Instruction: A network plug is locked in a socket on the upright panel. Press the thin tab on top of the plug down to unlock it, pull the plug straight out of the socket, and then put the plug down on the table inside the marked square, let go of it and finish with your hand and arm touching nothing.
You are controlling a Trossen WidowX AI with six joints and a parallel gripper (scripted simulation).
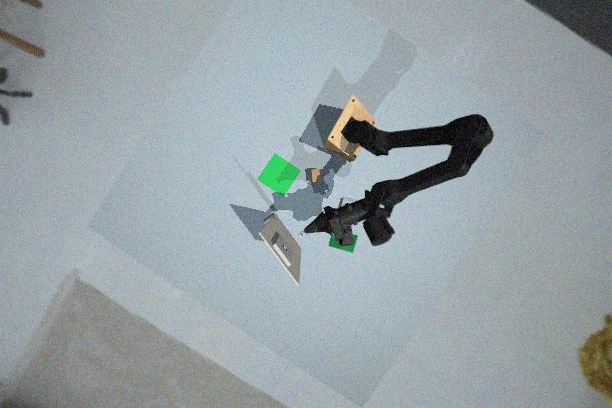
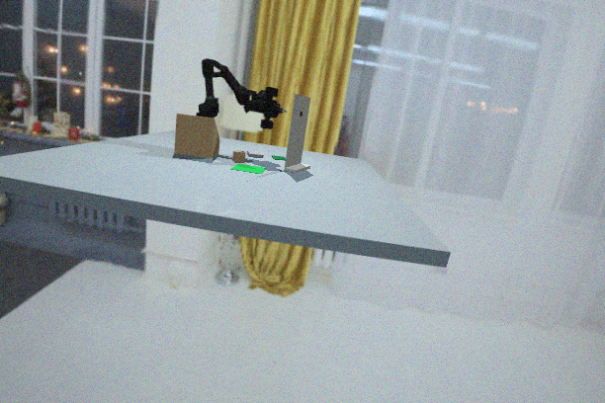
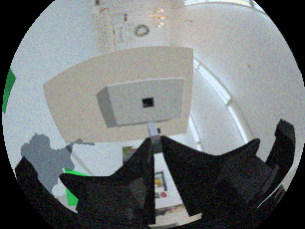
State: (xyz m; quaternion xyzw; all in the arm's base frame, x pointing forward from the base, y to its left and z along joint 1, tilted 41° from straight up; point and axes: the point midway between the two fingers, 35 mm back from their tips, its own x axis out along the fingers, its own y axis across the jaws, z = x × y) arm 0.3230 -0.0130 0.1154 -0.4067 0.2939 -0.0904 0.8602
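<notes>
Right now the green marked square is 8 cm behind my gripper tip, 17 cm to the right of it and 24 cm below it. From my gripper tip the other things lie so: grey upright panel (9 cm ahead, 3 cm to the right, 10 cm below); then plug (1 cm ahead); then tan cube (16 cm behind, 6 cm to the right, 22 cm below).
</notes>
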